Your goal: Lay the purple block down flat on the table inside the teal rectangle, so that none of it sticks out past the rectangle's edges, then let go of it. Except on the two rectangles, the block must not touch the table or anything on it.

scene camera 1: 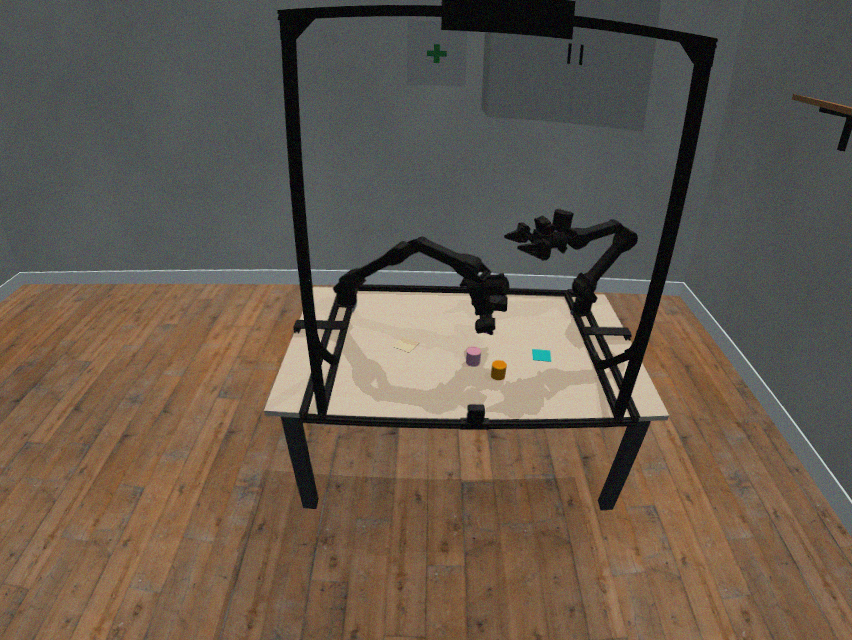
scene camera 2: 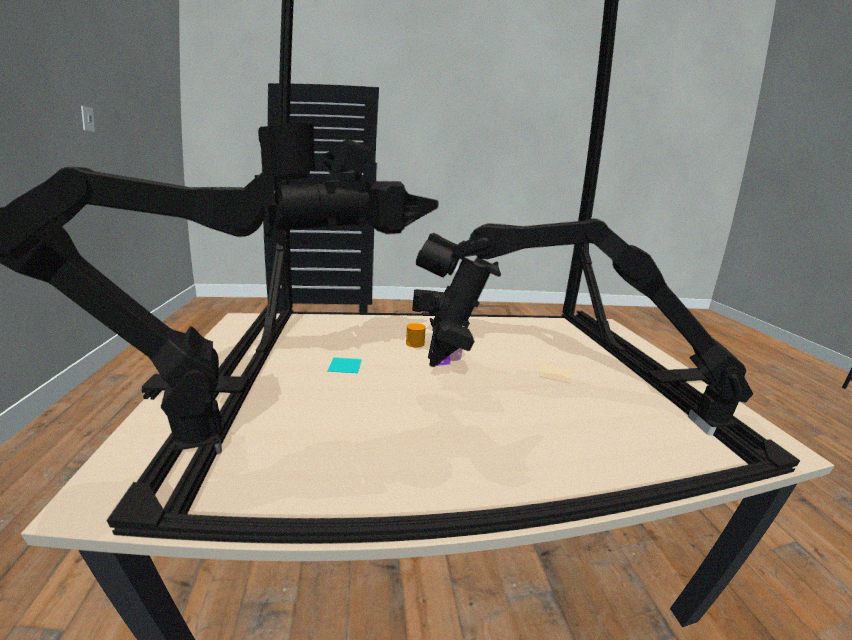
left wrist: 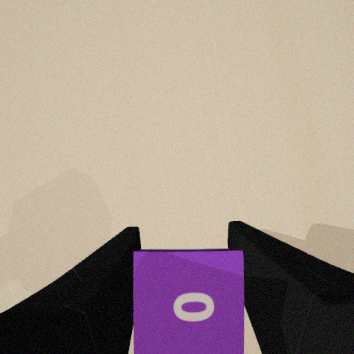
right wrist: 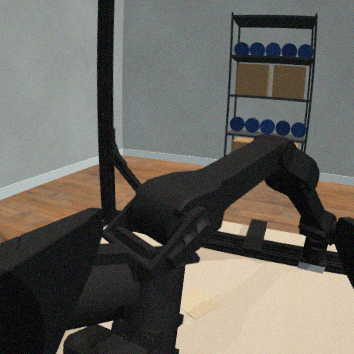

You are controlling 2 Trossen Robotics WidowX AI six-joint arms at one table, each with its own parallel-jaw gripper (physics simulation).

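Pixels of known places: left gripper, fingertip midpoint: [scene camera 1: 491,331] [scene camera 2: 430,362] [left wrist: 183,235]; right gripper, fingertip midpoint: [scene camera 1: 510,241] [scene camera 2: 422,201] [right wrist: 222,225]; left arm's base, origin of the base link: [scene camera 1: 346,303] [scene camera 2: 713,416] [right wrist: 312,257]; right arm's base, origin of the base link: [scene camera 1: 581,311] [scene camera 2: 197,433].
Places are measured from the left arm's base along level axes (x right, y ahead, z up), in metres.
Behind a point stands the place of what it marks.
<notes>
My left gripper [scene camera 1: 485,326] @(x 0.157, y 0.540, z 0.025 m) [scene camera 2: 439,357] @(x 0.157, y 0.540, z 0.025 m) [left wrist: 183,235] @(x 0.157, y 0.540, z 0.025 m) is shut on the purple block [left wrist: 188,298] @(x 0.158, y 0.525, z 0.046 m) [scene camera 2: 445,362] @(x 0.141, y 0.514, z 0.035 m), which bears a white "0". It holds the block a little above the bare table top near the middle. In scene camera 1 the block is hidden by the fingers. The teal rectangle [scene camera 1: 542,356] @(x 0.221, y 0.716, z -0.018 m) [scene camera 2: 345,365] @(x 0.211, y 0.712, z -0.018 m) lies flat on the table, well off to the side of this gripper. My right gripper [scene camera 1: 515,236] @(x 0.081, y 0.578, z 0.325 m) [scene camera 2: 426,205] @(x 0.081, y 0.578, z 0.325 m) is open and empty, held high above the table.
A pink cylinder [scene camera 1: 473,356] @(x 0.302, y 0.482, z 0.021 m) stands close by the left gripper. An orange cylinder [scene camera 1: 499,368] @(x 0.361, y 0.564, z 0.026 m) [scene camera 2: 416,334] @(x 0.318, y 0.563, z 0.015 m) stands between it and the teal rectangle. A cream rectangle [scene camera 1: 405,347] @(x 0.228, y 0.256, z -0.018 m) [scene camera 2: 556,375] @(x 0.197, y 0.258, z -0.018 m) [right wrist: 198,303] @(x 0.203, y 0.258, z -0.018 m) lies on the other side. A shelf rack [right wrist: 228,105] stands by the wall.
</notes>
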